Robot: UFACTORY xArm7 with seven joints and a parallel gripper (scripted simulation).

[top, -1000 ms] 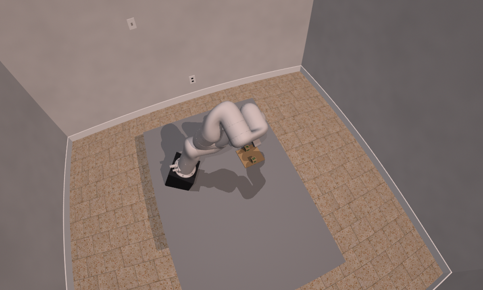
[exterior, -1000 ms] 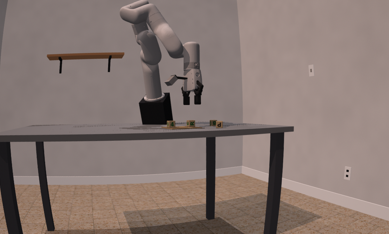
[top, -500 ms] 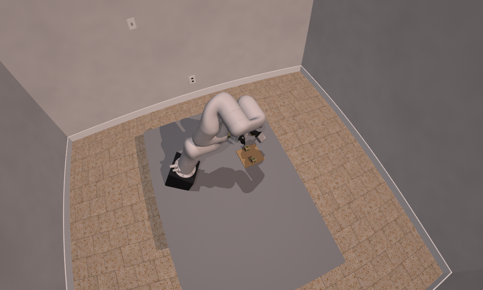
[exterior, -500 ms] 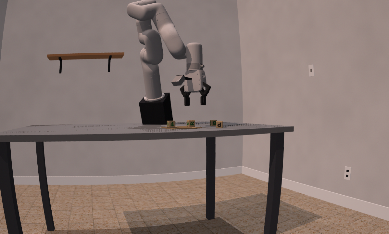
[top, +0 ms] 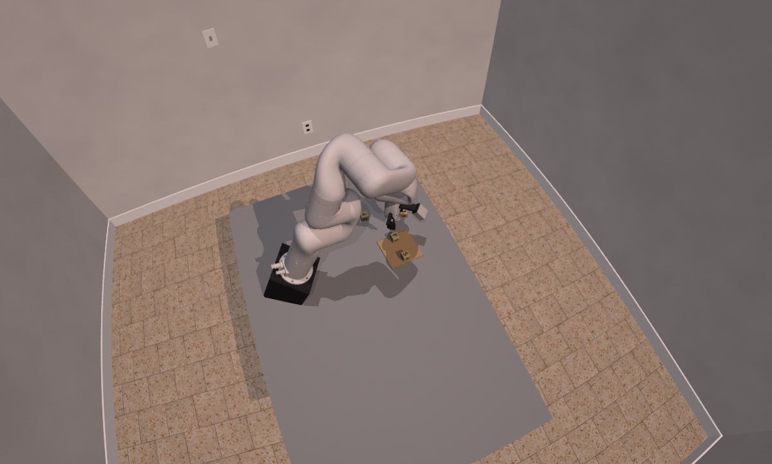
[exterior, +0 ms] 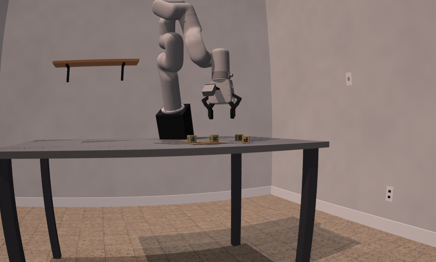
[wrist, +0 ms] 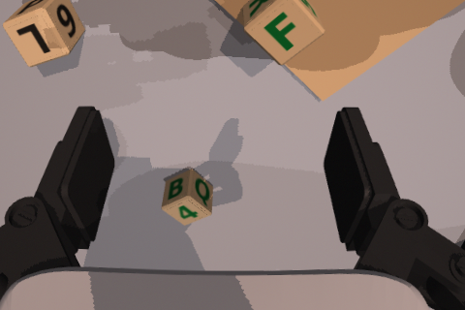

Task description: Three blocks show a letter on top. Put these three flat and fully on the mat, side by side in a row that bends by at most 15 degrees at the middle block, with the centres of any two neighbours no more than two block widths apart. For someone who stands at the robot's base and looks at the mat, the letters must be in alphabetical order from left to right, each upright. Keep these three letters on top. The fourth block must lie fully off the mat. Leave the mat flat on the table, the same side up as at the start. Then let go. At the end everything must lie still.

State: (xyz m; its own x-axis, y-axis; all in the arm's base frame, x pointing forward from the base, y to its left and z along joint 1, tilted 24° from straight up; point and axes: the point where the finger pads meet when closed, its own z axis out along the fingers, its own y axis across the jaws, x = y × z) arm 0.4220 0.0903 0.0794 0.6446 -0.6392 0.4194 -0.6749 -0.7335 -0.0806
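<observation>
Now: hand 90 mm above the wooden block, 80 mm short of it and 70 mm to the right of it. The rest, counted from my hand: mat (110 mm below, 80 mm to the right, 20 mm behind).
</observation>
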